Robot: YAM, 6 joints.
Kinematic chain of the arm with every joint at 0, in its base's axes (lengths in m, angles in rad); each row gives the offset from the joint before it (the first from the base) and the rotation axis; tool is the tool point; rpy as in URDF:
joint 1: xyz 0 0 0.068 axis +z
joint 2: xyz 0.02 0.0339 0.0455 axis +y
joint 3: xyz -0.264 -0.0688 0 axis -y
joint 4: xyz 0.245 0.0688 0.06 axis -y
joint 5: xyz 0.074 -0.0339 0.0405 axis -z
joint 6: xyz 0.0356 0 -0.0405 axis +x
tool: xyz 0 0 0 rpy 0 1.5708 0
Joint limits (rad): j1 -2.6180..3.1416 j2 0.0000..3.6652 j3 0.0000..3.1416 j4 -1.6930..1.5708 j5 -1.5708..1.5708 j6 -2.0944..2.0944
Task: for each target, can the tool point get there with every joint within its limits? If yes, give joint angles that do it. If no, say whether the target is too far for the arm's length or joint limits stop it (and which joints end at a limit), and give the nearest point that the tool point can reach.
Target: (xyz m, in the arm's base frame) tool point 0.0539 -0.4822 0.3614
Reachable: yes | joints -1.5214 2.4495 2.8524 -1.2850 -1.0052 -1.0717
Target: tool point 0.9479 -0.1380 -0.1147
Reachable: no: too far | nearest point 0.6215 -0.0905 -0.0345 | short by 0.339 m
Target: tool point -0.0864 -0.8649 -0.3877
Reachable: no: too far | nearest point -0.0556 -0.5568 -0.2035 | short by 0.360 m
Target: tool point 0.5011 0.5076 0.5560
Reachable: no: too far | nearest point 0.3847 0.3897 0.4502 | short by 0.197 m
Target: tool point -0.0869 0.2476 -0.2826
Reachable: yes | joints 2.0268 3.3437 1.4614 0.3103 1.0554 -1.5047
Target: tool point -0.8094 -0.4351 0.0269
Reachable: no: too far | nearest point -0.5583 -0.3187 0.0535 | short by 0.278 m
